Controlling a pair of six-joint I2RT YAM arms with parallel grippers.
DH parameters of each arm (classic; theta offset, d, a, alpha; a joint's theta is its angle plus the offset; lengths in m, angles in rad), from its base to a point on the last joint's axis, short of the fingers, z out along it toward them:
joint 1: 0 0.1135 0.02 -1.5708
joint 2: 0 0 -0.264 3.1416
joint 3: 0.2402 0 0.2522 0
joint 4: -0.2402 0 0.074 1.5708
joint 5: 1.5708 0 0 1.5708
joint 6: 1.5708 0.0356 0 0
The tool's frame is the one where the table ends.
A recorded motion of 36 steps. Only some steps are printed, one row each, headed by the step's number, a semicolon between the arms.
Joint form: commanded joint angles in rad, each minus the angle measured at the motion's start. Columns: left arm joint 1, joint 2, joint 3, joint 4, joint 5, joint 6; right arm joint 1, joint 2, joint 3, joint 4, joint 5, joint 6.
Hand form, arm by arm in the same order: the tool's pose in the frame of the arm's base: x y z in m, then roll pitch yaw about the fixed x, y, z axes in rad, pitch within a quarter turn. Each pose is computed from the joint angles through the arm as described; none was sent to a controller.
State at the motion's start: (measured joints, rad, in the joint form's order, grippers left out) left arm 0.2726 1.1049 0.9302 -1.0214 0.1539 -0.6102; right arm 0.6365 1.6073 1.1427 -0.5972 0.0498 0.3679
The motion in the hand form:
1: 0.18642 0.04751 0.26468 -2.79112 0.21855 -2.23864; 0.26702 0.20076 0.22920 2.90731 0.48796 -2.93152
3: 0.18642 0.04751 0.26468 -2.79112 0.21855 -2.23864; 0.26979 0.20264 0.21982 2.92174 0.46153 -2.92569
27: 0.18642 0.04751 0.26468 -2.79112 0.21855 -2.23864; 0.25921 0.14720 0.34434 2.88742 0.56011 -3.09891
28: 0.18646 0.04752 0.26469 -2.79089 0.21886 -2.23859; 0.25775 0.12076 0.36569 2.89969 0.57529 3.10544
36: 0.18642 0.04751 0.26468 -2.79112 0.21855 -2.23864; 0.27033 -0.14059 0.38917 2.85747 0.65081 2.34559
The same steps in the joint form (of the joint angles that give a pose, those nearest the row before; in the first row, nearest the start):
1: 0.0065 -0.0049 -0.0019 0.0019 0.0065 -0.0057; 0.0061 0.0076 0.0168 0.0187 -0.0694 0.0114
3: 0.0065 -0.0049 -0.0019 0.0019 0.0065 -0.0057; 0.0057 0.0374 0.0168 0.0191 -0.0687 0.0114
27: 0.0065 -0.0049 -0.0019 0.0019 0.0065 -0.0057; -0.1186 -0.1503 0.3079 -0.3578 -0.0381 0.0301
28: 0.0065 -0.0049 -0.0019 0.0023 0.0065 -0.0057; -0.1946 -0.1808 0.3674 -0.4391 -0.0195 0.0286
36: 0.0065 -0.0049 -0.0019 0.0019 0.0065 -0.0057; -1.1269 -0.1072 0.5089 -0.4284 -0.1423 -0.1251

